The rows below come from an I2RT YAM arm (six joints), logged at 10 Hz.
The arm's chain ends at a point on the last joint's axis. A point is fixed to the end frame.
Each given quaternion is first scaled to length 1.
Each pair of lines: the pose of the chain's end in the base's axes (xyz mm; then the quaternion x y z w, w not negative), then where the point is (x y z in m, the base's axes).
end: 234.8 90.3 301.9 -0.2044 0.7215 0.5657 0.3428
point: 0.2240 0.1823 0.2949
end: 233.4 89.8 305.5 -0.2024 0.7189 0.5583 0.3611
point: 0.2254 0.1820 0.2983
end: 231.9 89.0 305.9 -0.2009 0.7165 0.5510 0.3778
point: 0.2264 0.1814 0.2985
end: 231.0 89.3 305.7 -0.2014 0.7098 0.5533 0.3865
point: 0.2260 0.1818 0.2995
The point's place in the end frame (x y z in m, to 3 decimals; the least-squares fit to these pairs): 0.021 0.028 0.086
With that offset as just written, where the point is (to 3 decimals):
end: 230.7 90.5 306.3 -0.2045 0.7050 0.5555 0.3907
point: 0.225 0.183 0.301
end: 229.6 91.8 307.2 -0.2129 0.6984 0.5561 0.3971
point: 0.224 0.184 0.302
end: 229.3 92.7 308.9 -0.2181 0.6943 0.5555 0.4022
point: 0.223 0.185 0.304
